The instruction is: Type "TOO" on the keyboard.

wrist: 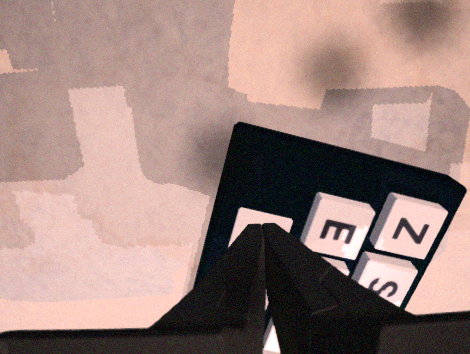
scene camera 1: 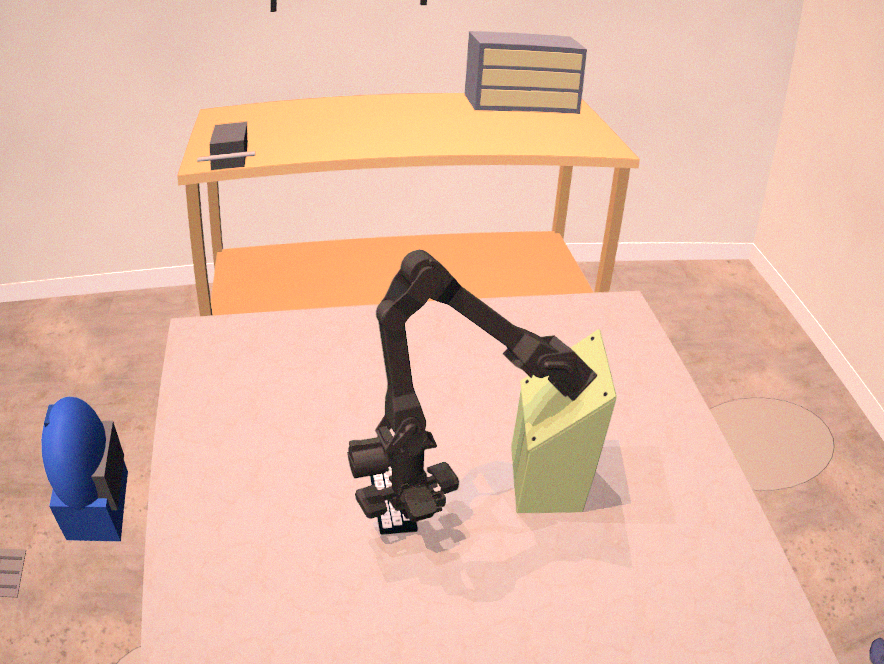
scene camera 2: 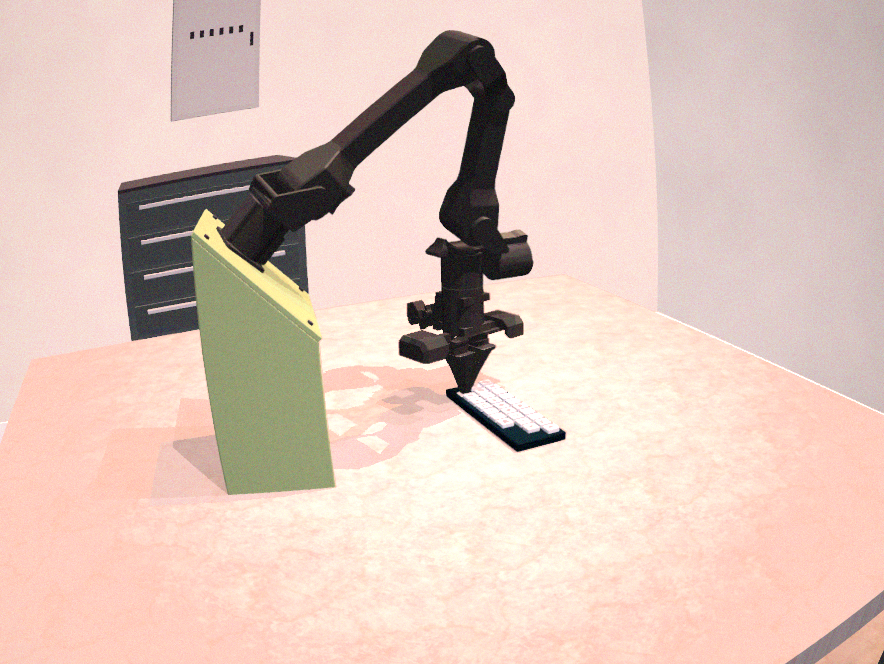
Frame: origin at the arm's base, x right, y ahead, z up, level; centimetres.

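Seen in the pictures: gripper, fingertip midpoint: (wrist: 261, 236) (scene camera 1: 407, 517) (scene camera 2: 464, 393); arm's base, origin of the base link: (scene camera 1: 578, 381) (scene camera 2: 238, 250).
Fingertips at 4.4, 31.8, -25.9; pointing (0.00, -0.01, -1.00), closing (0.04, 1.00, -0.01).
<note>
Offsets run from my fingertips to a thing's top centre, as dx, dy, dz. Level surfaces: height alone.
The keyboard {+8.1, -0.7, +0.5} (scene camera 1: 398, 529) (scene camera 2: 517, 437) (wrist: 295, 160) is a dark slab with white keys and lies flat on the table. My gripper (scene camera 2: 465, 390) (wrist: 261, 236) is shut with nothing between its fingers. Its tips point down onto a corner key {+0.0, -0.1, +0.1} (wrist: 265, 217) at the keyboard's end nearest the arm's base. That key looks lower than its neighbours, and the fingers hide its letter. The E key {-0.3, +2.2, +0.5} (wrist: 337, 230), Z key {-0.1, +4.4, +0.5} (wrist: 411, 231) and S key {+1.9, +3.7, +0.5} (wrist: 386, 280) show to the right in the wrist view. Other keys are hidden behind the fingers. In scene camera 1 the hand hides the fingertips.
A green pedestal (scene camera 1: 557, 464) (scene camera 2: 264, 400) carries the arm's base beside the keyboard on the pink table {dz -1.1} (scene camera 1: 271, 586) (scene camera 2: 571, 571). A wooden bench (scene camera 1: 400, 135) with a drawer box (scene camera 1: 530, 78) stands behind. A blue object (scene camera 1: 75, 457) stands off the table's left side.
</note>
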